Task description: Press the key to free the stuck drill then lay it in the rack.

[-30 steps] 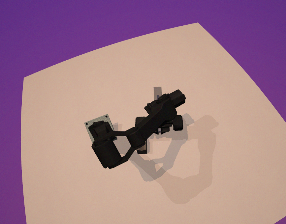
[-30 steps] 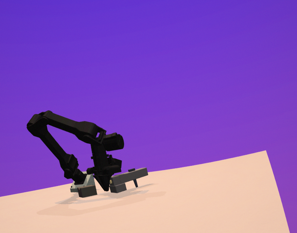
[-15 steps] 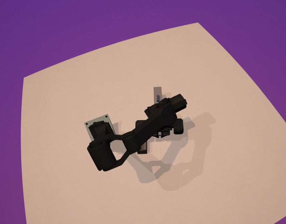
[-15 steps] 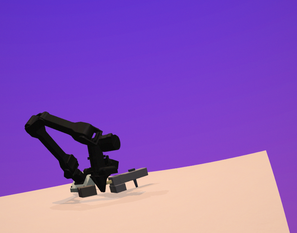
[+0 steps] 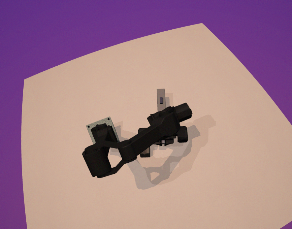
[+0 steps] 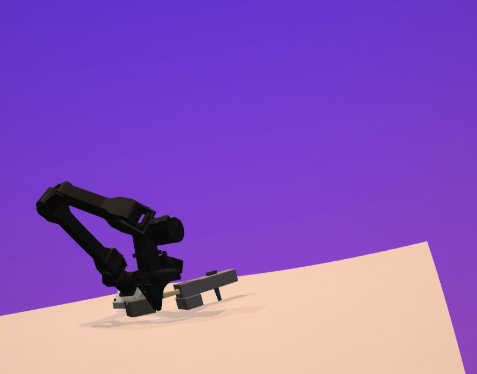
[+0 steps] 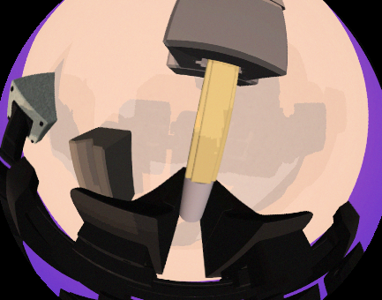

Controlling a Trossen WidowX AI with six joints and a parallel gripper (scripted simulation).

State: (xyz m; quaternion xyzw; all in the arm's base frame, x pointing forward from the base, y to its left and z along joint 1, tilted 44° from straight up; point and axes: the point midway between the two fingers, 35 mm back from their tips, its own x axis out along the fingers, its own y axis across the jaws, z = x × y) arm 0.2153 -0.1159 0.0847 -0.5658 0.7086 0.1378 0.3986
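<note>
My gripper tip is now 2 cm short of the drill, 5 cm to the right of it and 3 cm below it. Round my gripper tip: rack block 7 cm behind, 2 cm to the left, 1 cm above; housing 6 cm ahead, 14 cm to the left, 3 cm above; key 7 cm ahead, 17 cm to the left, 4 cm above.
</note>
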